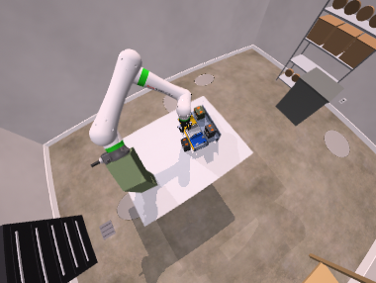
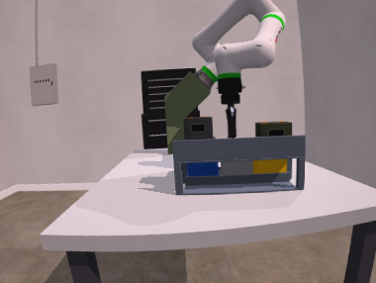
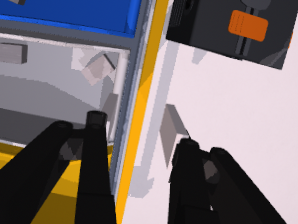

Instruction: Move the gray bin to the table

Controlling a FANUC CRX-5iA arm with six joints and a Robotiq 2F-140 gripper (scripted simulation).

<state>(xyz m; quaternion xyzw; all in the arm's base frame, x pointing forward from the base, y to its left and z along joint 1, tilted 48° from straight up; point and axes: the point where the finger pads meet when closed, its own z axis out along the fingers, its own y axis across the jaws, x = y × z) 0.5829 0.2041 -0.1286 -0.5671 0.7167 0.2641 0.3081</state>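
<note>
My gripper is now 4 cm above the thin yellow strip. Also, from my hand: gray open bin: 10 cm ahead, 2 cm to the right, 6 cm below; dark box: 7 cm behind, 10 cm to the right, 4 cm below; blue bin: 8 cm ahead, 13 cm to the right, 6 cm below.
</note>
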